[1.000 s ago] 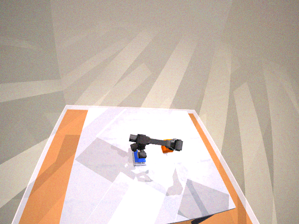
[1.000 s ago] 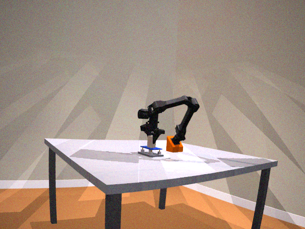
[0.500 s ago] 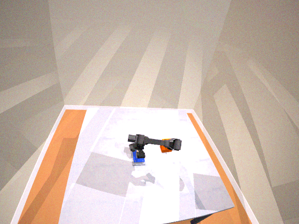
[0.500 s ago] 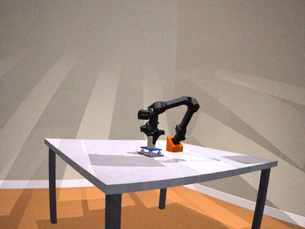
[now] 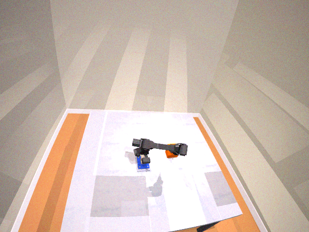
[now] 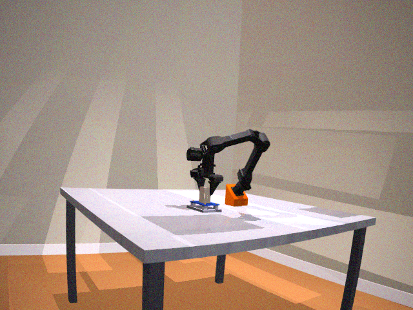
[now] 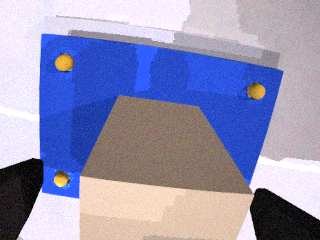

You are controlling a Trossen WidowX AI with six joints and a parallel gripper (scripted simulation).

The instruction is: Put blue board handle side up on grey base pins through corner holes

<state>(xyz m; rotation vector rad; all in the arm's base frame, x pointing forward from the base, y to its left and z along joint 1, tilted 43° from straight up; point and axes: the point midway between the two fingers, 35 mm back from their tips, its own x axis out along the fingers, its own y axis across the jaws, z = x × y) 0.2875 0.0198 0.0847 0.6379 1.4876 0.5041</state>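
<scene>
Right now my gripper tip is 20 mm above the blue board. Round my gripper tip: grey base: 70 mm below.
</scene>
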